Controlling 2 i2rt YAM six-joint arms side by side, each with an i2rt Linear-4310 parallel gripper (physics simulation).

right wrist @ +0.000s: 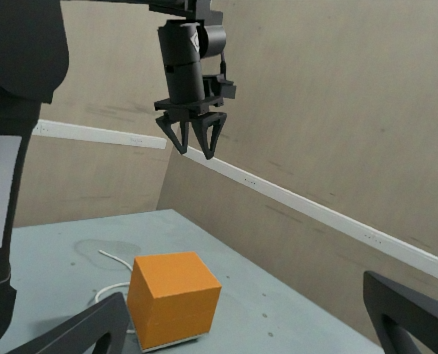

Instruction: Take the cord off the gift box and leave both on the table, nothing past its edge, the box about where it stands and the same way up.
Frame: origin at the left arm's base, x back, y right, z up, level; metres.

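Where they show: left gripper, fingertip midpoint: point(196, 156); right gripper, fingertip midpoint: point(239, 295).
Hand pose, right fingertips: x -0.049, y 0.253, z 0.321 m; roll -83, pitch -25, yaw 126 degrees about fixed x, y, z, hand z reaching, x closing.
After its pixels a point has its place.
An orange gift box point(175, 300) @(x -0.257, y 0.065, z 0.095 m) stands upright on the pale blue-grey table point(240, 280) @(x -0.555, y 0.017, z 0.000 m). A white cord point(111, 288) @(x -0.261, y -0.097, z 0.001 m) lies on the table at the box's left side, one end reaching out behind it and a curved part beside it; the rest is hidden behind the box and a finger. No cord shows over the box's top or the two side faces in view. My left gripper point(196, 156) @(x -0.325, y -0.039, z 0.299 m) hangs open and empty, high above and beyond the box. My right gripper point(239, 295) @(x -0.049, y 0.253, z 0.321 m) is open wide, its two fingers at the bottom left and bottom right, with the box showing between them, nearer the left finger.
The table's edge point(270, 274) @(x -0.668, y 0.044, z 0.001 m) runs diagonally at the right of the box, and its far corner lies beyond. Beige walls with a white rail point(300, 201) stand behind. A black arm part point(30, 50) @(x -0.034, y 0.037, z 0.386 m) fills the left side of the view.
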